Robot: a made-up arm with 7 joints.
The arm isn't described. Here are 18 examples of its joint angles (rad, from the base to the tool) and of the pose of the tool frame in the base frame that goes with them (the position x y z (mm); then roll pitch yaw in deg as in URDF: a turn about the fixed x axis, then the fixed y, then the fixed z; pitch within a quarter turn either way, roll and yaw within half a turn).
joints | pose
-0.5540 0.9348 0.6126 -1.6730 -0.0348 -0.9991 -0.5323 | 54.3 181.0 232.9 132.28 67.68 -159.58
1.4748 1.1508 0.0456 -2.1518 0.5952 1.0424 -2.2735 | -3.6 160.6 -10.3 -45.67 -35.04 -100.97
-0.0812 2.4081 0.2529 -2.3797 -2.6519 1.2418 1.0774 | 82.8 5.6 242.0 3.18 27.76 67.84
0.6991 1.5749 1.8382 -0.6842 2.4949 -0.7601 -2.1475 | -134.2 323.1 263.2 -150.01 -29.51 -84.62
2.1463 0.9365 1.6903 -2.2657 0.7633 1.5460 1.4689 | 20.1 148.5 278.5 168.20 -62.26 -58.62
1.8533 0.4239 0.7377 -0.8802 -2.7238 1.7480 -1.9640 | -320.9 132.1 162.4 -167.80 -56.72 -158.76
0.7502 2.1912 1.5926 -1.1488 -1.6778 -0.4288 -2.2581 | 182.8 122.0 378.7 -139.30 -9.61 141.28
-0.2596 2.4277 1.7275 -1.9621 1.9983 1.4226 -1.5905 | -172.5 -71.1 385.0 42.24 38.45 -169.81
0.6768 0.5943 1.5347 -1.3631 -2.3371 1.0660 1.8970 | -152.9 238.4 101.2 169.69 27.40 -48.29
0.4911 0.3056 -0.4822 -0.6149 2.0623 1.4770 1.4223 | -109.7 55.1 -189.7 82.69 -12.03 149.04
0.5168 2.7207 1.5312 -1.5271 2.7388 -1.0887 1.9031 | 127.5 -107.8 460.6 174.34 47.28 -18.68
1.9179 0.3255 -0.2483 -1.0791 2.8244 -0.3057 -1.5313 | -388.6 -34.6 111.7 70.85 -28.74 56.71
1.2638 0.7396 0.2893 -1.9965 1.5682 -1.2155 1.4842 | -42.9 236.0 11.3 -91.46 49.58 176.59
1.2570 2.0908 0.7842 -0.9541 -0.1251 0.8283 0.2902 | 245.6 220.1 251.3 101.60 13.82 -54.74
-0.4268 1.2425 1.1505 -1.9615 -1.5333 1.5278 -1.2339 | -32.7 146.6 284.8 119.38 -34.42 22.36
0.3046 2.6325 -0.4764 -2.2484 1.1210 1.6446 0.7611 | 178.6 97.9 217.2 83.65 -3.08 -17.23
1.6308 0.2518 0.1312 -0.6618 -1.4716 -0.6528 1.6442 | -355.2 18.6 1.6 15.79 -0.70 59.28
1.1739 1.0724 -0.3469 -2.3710 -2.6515 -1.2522 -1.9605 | -96.5 95.9 -43.1 17.86 -22.78 47.77
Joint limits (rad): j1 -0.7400..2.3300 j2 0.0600..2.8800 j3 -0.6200..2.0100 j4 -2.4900..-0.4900 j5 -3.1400..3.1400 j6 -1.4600..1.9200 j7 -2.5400..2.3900
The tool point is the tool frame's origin. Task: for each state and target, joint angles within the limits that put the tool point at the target. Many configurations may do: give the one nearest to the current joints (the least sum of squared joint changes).
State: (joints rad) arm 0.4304 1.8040 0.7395 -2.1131 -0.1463 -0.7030 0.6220
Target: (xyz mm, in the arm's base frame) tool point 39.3 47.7 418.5
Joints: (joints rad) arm 0.1632 1.9681 1.0597 -1.6274 0.0661 -0.6101 0.6405
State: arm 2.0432 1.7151 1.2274 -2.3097 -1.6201 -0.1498 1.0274
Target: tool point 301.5 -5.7 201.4
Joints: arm 1.5264 2.4975 1.6462 -1.4978 -1.5621 -0.1831 1.1554
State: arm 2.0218 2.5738 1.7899 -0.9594 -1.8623 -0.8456 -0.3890
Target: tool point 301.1 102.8 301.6
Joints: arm 1.3526 2.4994 2.0100 -0.6915 -1.8500 -0.6474 -0.2576
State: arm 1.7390 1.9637 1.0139 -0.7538 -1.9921 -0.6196 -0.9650
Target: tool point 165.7 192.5 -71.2
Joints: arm 2.1189 2.5125 0.9841 -1.1524 -1.8083 -0.5987 -0.9046
